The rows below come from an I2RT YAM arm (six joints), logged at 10 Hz.
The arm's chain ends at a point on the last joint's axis. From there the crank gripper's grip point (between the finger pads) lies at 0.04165 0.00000 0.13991 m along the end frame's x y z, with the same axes.
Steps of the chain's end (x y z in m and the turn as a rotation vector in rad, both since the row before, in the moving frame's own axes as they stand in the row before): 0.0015 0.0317 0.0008 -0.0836 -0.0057 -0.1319; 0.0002 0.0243 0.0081 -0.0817 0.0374 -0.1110; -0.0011 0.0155 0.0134 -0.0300 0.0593 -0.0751; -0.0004 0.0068 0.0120 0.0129 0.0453 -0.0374; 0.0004 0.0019 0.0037 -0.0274 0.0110 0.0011; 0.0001 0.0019 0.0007 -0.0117 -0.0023 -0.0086; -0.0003 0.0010 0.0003 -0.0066 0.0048 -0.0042
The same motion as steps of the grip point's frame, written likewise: 0.0011 0.0379 0.0008 -0.0836 -0.0057 -0.1319; 0.0058 0.0307 0.0062 -0.0817 0.0374 -0.1110; 0.0071 0.0162 0.0107 -0.0300 0.0593 -0.0751; 0.0058 0.0033 0.0099 0.0129 0.0453 -0.0374; 0.0019 0.0058 0.0032 -0.0274 0.0110 0.0011; -0.0002 0.0032 0.0008 -0.0117 -0.0023 -0.0086; 0.0004 0.0017 0.0001 -0.0066 0.0048 -0.0042
